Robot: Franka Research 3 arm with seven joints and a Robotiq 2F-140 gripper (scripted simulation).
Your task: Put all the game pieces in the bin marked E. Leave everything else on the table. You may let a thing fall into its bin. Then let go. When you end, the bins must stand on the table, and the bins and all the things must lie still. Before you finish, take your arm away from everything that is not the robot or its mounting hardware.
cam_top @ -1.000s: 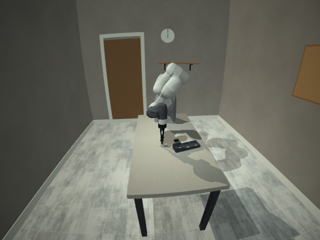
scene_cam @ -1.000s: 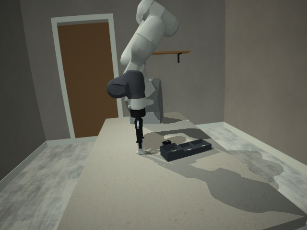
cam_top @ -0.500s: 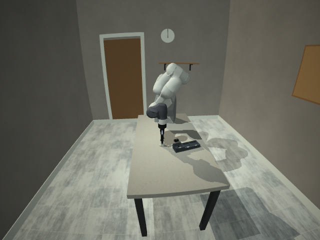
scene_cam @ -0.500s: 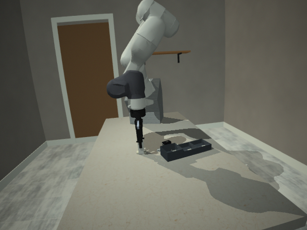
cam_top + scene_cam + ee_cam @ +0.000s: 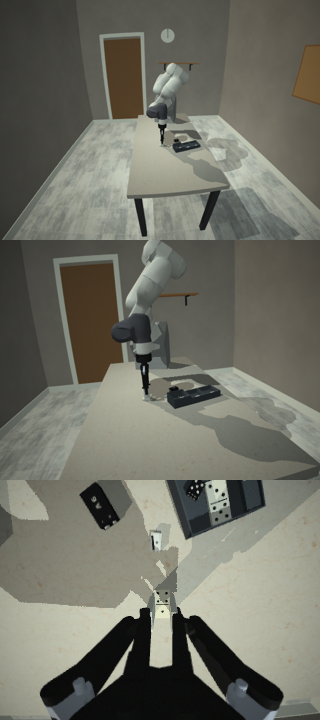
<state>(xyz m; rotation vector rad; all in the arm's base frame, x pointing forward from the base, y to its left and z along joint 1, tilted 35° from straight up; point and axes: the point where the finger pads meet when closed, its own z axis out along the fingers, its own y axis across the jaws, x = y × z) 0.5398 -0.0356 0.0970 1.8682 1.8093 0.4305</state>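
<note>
Right now the black die is 60 mm ahead of my hand, 150 mm to the left of it and 20 mm below it. The rest, counted from my hand: dark three-part bin (50 mm ahead, 230 mm to the left, 10 mm below); black box (70 mm behind, 140 mm to the left, 30 mm below); white usb stick (40 mm behind, 200 mm to the left, 30 mm below).
</note>
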